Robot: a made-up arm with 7 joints.
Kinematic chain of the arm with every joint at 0, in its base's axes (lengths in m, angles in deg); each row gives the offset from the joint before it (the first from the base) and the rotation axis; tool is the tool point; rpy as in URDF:
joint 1: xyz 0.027 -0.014 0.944 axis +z
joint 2: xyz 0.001 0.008 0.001 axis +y
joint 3: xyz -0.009 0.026 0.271 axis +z
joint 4: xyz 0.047 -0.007 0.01 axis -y
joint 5: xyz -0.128 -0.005 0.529 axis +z
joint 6: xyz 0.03 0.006 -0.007 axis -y
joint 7: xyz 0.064 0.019 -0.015 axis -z
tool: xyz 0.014 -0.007 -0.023 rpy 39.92 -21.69 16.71
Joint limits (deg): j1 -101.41..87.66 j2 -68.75..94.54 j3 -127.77..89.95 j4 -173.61..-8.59 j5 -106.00..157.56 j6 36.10..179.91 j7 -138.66..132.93
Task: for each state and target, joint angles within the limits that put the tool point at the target. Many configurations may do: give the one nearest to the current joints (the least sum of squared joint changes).
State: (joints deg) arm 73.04 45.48 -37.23 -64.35 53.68 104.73 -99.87
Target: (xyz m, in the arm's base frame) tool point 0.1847 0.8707 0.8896
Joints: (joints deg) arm 81.89 78.37 -23.36 -33.00 66.40 113.59 -89.08
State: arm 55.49 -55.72 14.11 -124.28 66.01 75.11 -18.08
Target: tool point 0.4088 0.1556 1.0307
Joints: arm 24.59 -43.29 -17.36 -157.26 57.20 74.52 -16.11
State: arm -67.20 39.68 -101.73 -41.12 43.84 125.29 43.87
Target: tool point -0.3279 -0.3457 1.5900
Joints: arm -61.39 35.49 -119.19 -69.91 40.84 122.20 48.42
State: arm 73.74 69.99 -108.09 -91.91 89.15 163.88 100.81
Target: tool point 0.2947 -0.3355 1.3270
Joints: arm 53.74 67.54 -127.77 -127.03 92.25 174.10 98.78
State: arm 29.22 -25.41 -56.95 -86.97 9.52 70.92 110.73
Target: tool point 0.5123 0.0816 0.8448
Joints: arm 43.26 12.50 -35.98 -125.91 10.78 71.58 110.16
